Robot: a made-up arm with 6 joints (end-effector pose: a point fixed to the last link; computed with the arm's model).
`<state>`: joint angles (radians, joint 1 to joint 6).
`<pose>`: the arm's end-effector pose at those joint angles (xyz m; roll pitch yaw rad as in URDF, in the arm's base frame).
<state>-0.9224 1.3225 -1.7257 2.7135 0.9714 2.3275</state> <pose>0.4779 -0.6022 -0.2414 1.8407 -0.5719 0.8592</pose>
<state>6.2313 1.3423 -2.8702 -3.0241 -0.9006 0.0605</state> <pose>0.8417 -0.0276 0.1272 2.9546 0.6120 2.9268</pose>
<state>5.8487 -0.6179 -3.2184 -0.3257 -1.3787 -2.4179</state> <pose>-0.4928 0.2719 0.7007 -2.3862 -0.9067 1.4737</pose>
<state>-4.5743 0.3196 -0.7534 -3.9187 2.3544 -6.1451</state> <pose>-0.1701 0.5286 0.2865 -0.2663 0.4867 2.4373</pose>
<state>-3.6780 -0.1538 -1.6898 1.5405 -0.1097 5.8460</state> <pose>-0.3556 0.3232 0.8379 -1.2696 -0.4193 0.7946</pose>
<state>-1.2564 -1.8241 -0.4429 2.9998 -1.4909 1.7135</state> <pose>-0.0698 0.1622 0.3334 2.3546 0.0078 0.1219</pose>
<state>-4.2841 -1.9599 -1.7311 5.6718 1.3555 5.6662</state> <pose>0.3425 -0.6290 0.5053 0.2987 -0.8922 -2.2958</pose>
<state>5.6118 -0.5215 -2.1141 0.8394 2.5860 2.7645</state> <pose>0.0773 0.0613 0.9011 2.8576 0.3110 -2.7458</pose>
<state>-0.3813 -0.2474 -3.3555 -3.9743 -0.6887 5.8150</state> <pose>-0.2412 -0.0103 0.9985 0.1590 0.4669 -1.5265</pose>
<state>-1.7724 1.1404 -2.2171 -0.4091 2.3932 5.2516</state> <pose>-0.2027 -0.7219 0.0680 -1.8932 0.8790 -0.1734</pose>
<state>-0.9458 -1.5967 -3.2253 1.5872 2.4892 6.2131</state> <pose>-0.3552 0.7197 0.1086 1.4928 0.1493 1.2679</pose>
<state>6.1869 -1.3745 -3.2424 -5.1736 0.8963 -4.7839</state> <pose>-0.9437 0.1195 0.3103 0.5794 -1.0648 -1.6099</pose>
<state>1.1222 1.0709 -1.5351 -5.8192 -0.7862 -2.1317</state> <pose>0.4012 0.6926 0.0285 1.9471 0.3230 2.4731</pose>
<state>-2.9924 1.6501 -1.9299 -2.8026 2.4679 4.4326</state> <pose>-0.7358 -0.0656 -0.2409 -0.4182 -0.0211 1.1370</pose>
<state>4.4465 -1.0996 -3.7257 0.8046 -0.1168 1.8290</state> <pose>0.1504 0.8178 0.2274 1.9619 -1.0424 2.6193</pose>
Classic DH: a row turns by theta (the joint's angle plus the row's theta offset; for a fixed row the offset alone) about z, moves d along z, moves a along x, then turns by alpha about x. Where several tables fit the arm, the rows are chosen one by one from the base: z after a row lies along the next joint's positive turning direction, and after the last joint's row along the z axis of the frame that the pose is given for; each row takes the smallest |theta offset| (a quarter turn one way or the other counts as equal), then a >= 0, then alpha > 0; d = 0 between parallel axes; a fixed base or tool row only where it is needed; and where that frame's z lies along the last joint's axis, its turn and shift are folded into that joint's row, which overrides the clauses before.
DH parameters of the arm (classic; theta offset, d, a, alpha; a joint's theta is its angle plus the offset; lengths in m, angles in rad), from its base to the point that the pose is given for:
joint 1: 0 0.1711 0 -1.5708
joint 2: -1.385 0 0.4417 0
joint 3: 1.385 0 0.091 -1.5708
joint 4: 0 0.4023 0 1.5708
joint 5: 0 0 0.0848 -1.5708
joint 6: 0 0.1082 0 0

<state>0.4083 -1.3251 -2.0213 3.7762 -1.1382 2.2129</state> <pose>-0.4539 -0.1099 0.7222 0.9165 -0.4057 2.9796</pose>
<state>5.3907 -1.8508 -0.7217 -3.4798 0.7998 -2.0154</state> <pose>-0.1464 0.1914 0.6416 0.3078 -0.0539 3.1022</pose>
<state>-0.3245 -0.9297 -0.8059 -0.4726 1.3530 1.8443</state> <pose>0.1772 -0.1015 0.5926 -2.6331 -0.3446 -2.2462</pose>
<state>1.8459 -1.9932 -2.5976 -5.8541 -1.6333 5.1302</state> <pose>0.2477 -0.7202 -0.0777 3.0228 0.4155 3.0139</pose>
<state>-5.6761 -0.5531 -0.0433 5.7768 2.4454 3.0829</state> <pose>0.0612 -0.0369 0.2593 -0.5998 -1.1729 1.5798</pose>
